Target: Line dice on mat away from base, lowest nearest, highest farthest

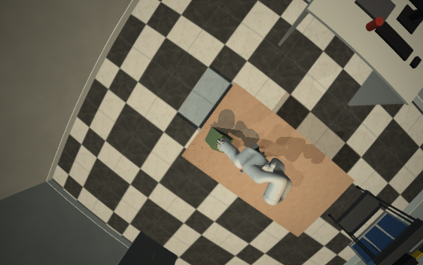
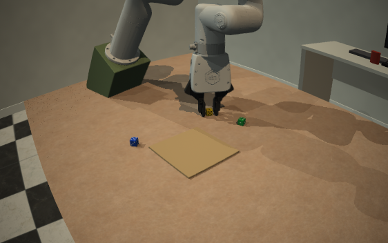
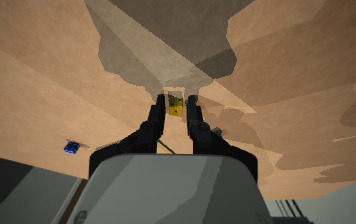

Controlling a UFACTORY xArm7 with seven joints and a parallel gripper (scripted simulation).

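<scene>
Now: the yellow die 1 cm below my hand. Also, from my hand: tan mat (15 cm to the right, 10 cm ahead, 2 cm below); blue die (23 cm to the right, 1 cm below, 1 cm behind); green die (9 cm ahead, 2 cm to the left, 1 cm below).
</scene>
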